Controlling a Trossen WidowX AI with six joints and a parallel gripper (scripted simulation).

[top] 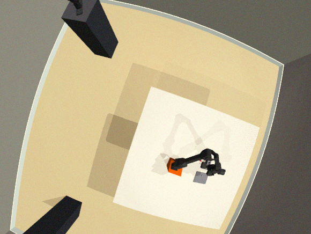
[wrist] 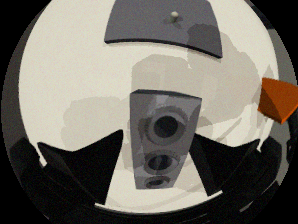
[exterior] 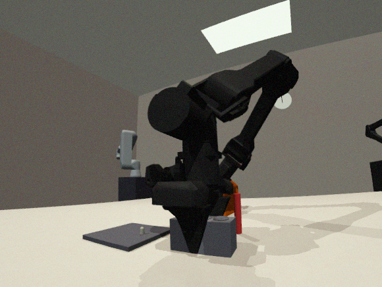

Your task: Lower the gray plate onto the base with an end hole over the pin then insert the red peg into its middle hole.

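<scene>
Now: gripper tip 150 mm to the left of the base. Round my gripper tip: plate 30 mm above; then red peg 110 mm behind, 30 mm to the left, 30 mm above.
</scene>
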